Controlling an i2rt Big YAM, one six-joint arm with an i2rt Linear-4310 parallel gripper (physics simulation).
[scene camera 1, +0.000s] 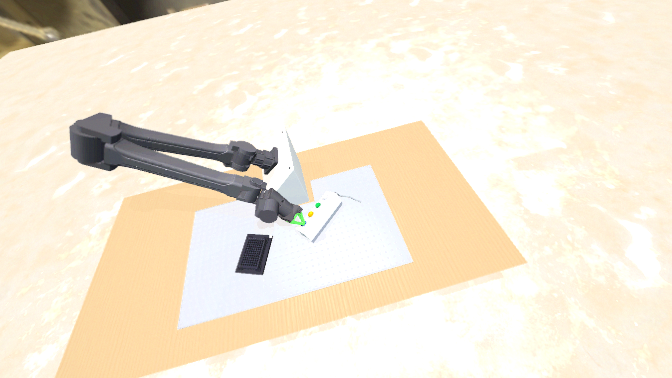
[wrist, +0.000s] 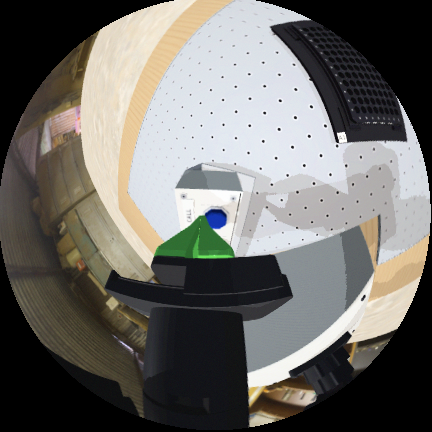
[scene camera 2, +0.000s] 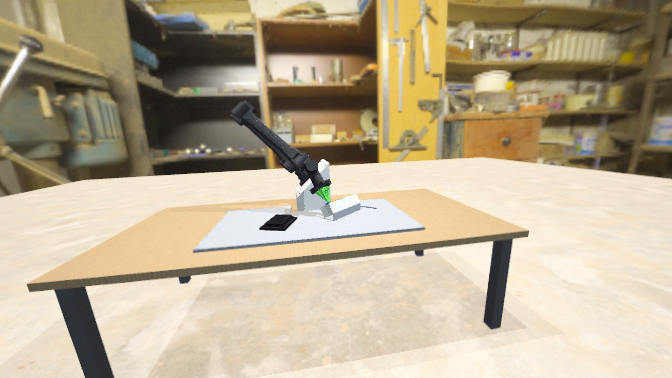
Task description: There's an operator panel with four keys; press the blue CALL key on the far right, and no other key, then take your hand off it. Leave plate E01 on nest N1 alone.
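Places are measured from the arm's base along level axes (x ahead, y left, z up), in centimetres.
Where they show: gripper, fingertip midpoint: point(scene camera 1: 304, 224) point(wrist: 202, 219) point(scene camera 2: 329, 202); arm's base, link origin: point(scene camera 1: 272, 161) point(wrist: 319, 355) point(scene camera 2: 308, 177).
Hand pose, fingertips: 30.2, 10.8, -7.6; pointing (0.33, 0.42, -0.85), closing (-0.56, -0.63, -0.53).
Note:
Things, the pixels of their top centre, and the offset from my fingertips, as dx, dy, dz. "*": a spot on its surface instead. Level surfaces: height alone.
- white operator panel, top centre: point(wrist: 193, 256) point(scene camera 1: 317, 210) point(scene camera 2: 340, 197) -4.5, +6.3, +0.8
- yellow key, top centre: point(scene camera 1: 310, 213) -4.3, +3.0, -0.1
- green key, top centre: point(scene camera 1: 317, 204) -7.8, +6.5, -0.1
- black plate, top centre: point(scene camera 1: 252, 252) point(scene camera 2: 279, 218) +5.8, -23.9, -5.0
- thin cable, surface spot: point(scene camera 1: 352, 198) point(scene camera 2: 369, 206) * -10.9, +22.4, -7.0
- pale pegboard, surface height: dz -7.6
- wooden table, surface height: dz -8.9
The white operator panel point(scene camera 1: 324, 223) point(scene camera 2: 344, 206) point(wrist: 200, 196) lies tilted on the pegboard. Its blue CALL key point(scene camera 1: 304, 224) point(wrist: 216, 219) is at the end nearest my gripper. The yellow key point(scene camera 1: 310, 214) and the green key point(scene camera 1: 317, 205) sit further along; I cannot make out the fourth key. My gripper point(scene camera 1: 302, 223) point(scene camera 2: 328, 201) point(wrist: 202, 219) is shut and empty, its green tips pointing down at the blue key. In the wrist view they overlap the key's edge; I cannot tell whether they touch it. The black plate point(scene camera 1: 253, 252) point(scene camera 2: 279, 221) point(wrist: 367, 70) sits on its black nest, apart from the gripper.
A white angled stand point(scene camera 1: 295, 187) point(scene camera 2: 311, 197) point(wrist: 305, 300) rises right behind the panel, close to the arm. A thin cable point(scene camera 1: 352, 198) point(scene camera 2: 369, 207) leaves the panel's far end. The pale pegboard point(scene camera 1: 360, 250) point(scene camera 2: 390, 220) point(wrist: 240, 85) lies on a wooden table point(scene camera 1: 450, 225) point(scene camera 2: 460, 225).

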